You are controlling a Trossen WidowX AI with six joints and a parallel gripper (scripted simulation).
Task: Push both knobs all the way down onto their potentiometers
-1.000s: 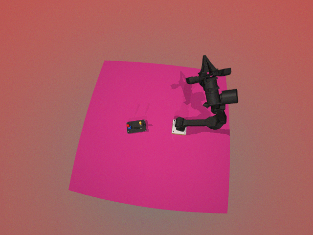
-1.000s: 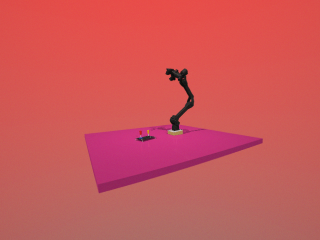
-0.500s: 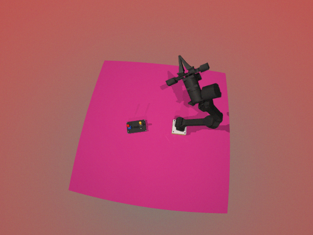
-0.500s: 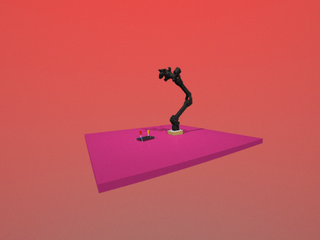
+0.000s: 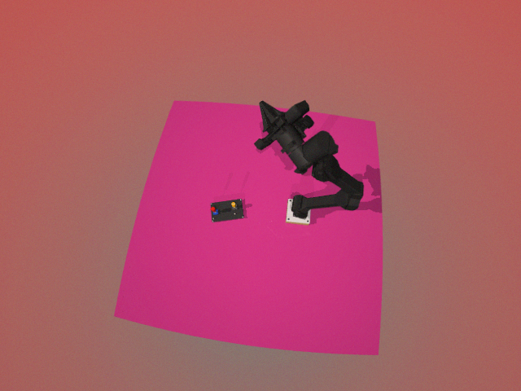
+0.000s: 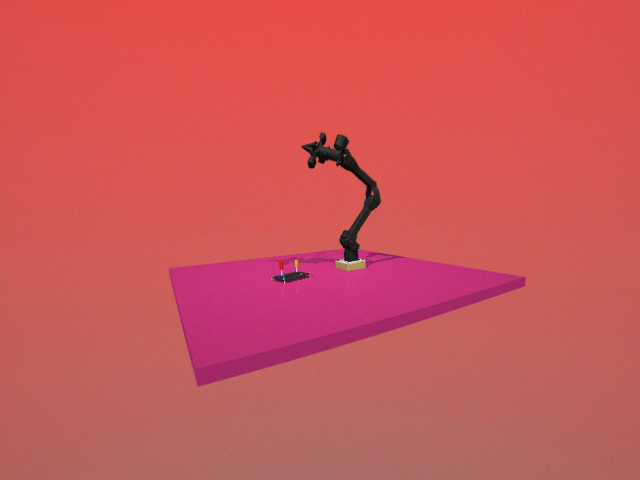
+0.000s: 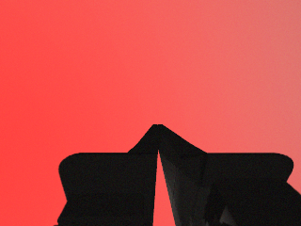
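The orange knob lies 570 mm below my gripper tip, 150 mm to the left of it and 90 mm ahead of it. Round my gripper tip: red knob 560 mm below, 200 mm to the left, 180 mm ahead.
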